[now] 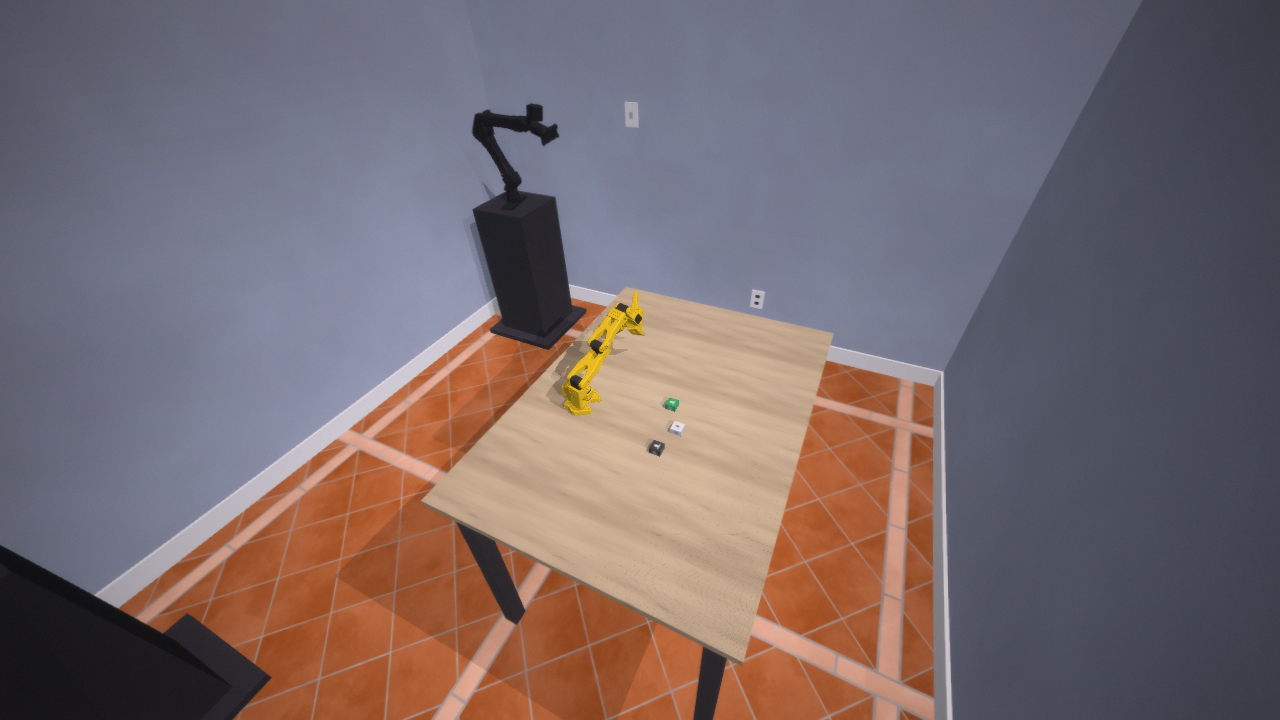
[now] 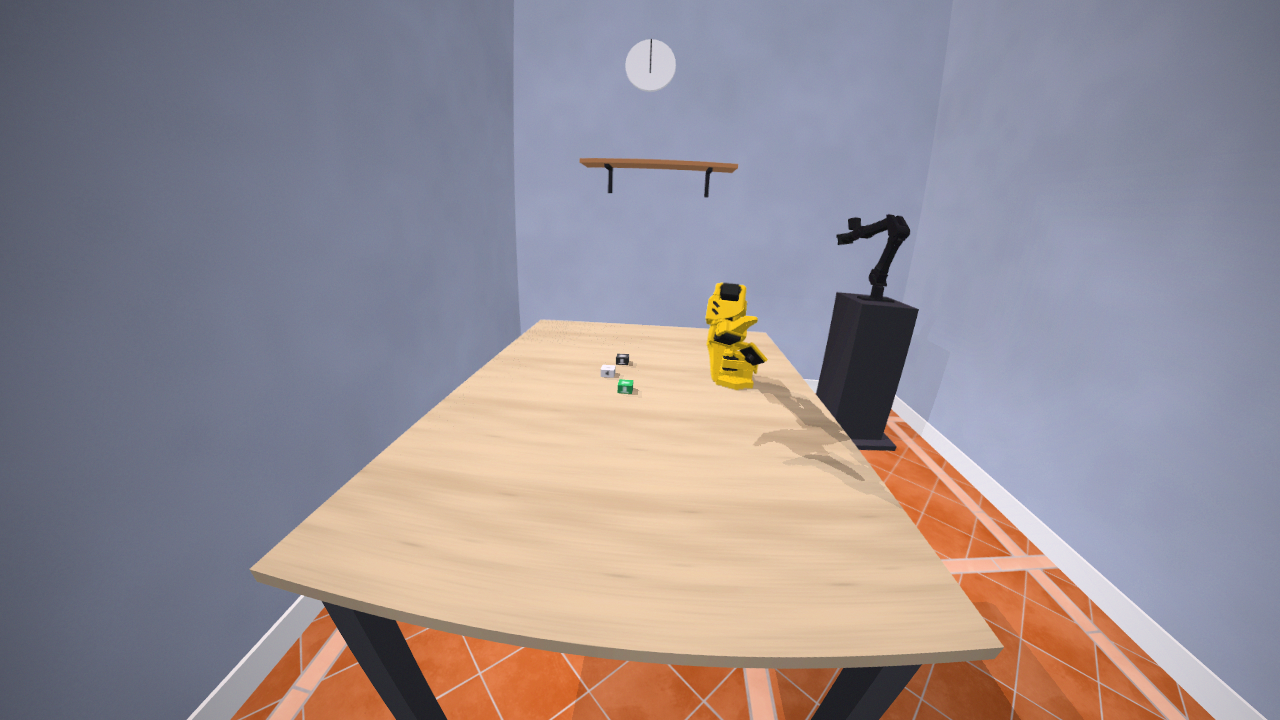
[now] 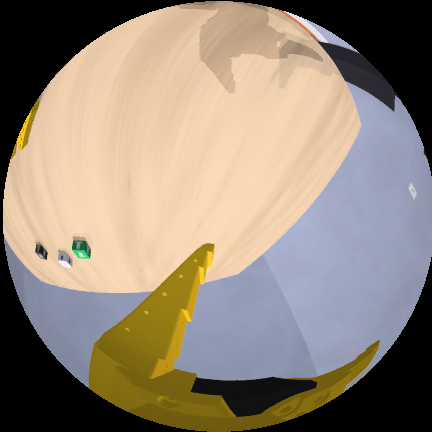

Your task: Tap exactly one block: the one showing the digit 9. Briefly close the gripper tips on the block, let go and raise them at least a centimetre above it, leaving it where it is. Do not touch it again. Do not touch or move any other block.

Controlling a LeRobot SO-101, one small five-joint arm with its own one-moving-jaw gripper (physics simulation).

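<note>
A green block [image 1: 671, 404] [image 2: 625, 386] [image 3: 81, 248], a white block [image 1: 677, 428] [image 2: 607, 371] [image 3: 65, 259] and a black block [image 1: 657, 447] [image 2: 622, 359] [image 3: 41, 251] lie apart on the wooden table [image 1: 572, 501] [image 2: 554, 519] [image 3: 150, 150]. The white one is between the other two. Each has a small mark on it, too small to read, so I cannot tell which shows the 9. My yellow gripper [image 1: 640, 313] [image 2: 759, 339] [image 3: 294, 293] is wide open and empty, raised above the table's edge, well away from all three blocks.
The arm's yellow base [image 1: 580, 400] [image 2: 732, 371] stands near one long edge of the table. A second, black arm [image 1: 498, 152] [image 2: 887, 252] stands on a dark pedestal [image 1: 526, 268] [image 2: 866, 367] beside the table. A wall shelf [image 2: 658, 164] hangs beyond the table.
</note>
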